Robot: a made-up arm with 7 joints.
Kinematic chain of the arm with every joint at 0, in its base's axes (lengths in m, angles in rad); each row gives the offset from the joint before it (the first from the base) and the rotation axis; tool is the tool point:
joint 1: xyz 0 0 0.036 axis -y
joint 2: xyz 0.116 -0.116 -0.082 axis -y
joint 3: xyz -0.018 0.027 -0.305 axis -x
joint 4: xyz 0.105 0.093 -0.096 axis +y
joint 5: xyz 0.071 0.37 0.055 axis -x
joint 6: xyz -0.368 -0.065 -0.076 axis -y
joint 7: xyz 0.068 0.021 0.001 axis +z
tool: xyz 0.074 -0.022 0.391
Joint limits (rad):
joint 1: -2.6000..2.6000
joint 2: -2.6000..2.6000
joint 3: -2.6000..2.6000
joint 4: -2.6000..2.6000
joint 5: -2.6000..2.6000
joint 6: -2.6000..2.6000
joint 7: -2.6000..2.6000
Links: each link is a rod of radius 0.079 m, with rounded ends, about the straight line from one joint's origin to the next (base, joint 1, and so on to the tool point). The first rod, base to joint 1, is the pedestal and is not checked.
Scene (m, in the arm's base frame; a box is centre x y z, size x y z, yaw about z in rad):
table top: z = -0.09
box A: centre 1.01 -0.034 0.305 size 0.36 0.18 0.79 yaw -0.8
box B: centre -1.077 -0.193 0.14 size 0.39 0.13 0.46 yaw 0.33
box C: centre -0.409 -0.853 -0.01 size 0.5 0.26 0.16 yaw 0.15
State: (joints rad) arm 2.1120 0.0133 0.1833 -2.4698 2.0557 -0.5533 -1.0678
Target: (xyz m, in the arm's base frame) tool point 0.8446 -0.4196 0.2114
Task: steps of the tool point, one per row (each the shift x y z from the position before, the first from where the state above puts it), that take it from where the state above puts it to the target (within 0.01 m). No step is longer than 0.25 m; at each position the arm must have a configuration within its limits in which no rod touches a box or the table.
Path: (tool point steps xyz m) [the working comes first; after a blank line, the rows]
Joints at the target: 2.0001 -0.3228 1.8043 -2.6000 1.6771 -0.9035 -1.0622
Straight joint move there: touches box A.

1: 0.0820 -0.0761 0.0952
2: 0.0525 -0.0980 0.0960
3: 0.0223 -0.1138 0.0917
4: -0.0066 -0.1247 0.0830
5: -0.0332 -0.1319 0.0700
6: 0.1409 -0.1045 -0.1316
7: 0.0952 -0.1021 -0.1559
8: 0.0477 -0.0948 -0.1661
9: 0.0029 -0.0831 -0.1630
10: -0.0352 -0.0686 -0.1491

